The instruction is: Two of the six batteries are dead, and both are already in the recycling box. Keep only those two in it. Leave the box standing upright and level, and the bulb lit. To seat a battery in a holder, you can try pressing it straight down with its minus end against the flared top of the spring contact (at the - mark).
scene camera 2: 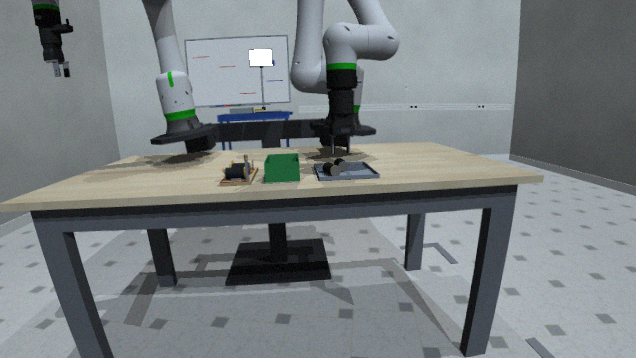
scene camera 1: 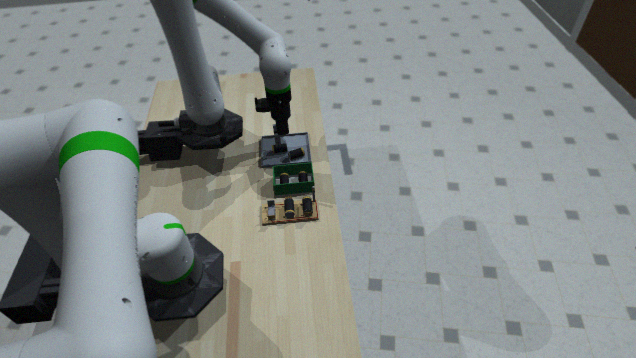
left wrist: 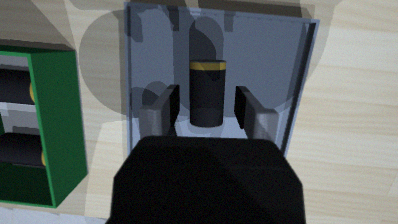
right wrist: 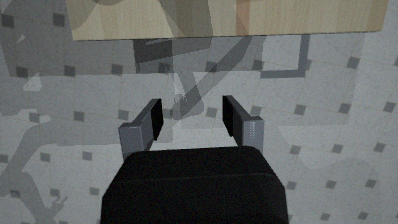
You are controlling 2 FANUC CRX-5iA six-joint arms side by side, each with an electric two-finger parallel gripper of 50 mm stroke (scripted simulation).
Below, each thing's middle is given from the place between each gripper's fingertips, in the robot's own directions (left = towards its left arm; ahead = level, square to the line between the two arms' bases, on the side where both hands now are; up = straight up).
Right now the grey tray (scene camera 1: 294, 141) is 7 cm below my left hand (scene camera 2: 340, 153), 3 cm ahead of it and 1 cm to the left of it. Also, from my left hand: green recycling box (scene camera 1: 294, 186): 19 cm to the right, 6 cm below, 6 cm ahead.
My right hand (scene camera 2: 62, 76) is 280 mm short of the green recycling box, 930 mm to the right of it and 400 mm above it. From my right hand the other things lie so: grey tray: 240 mm ahead, 1130 mm to the left, 410 mm below.
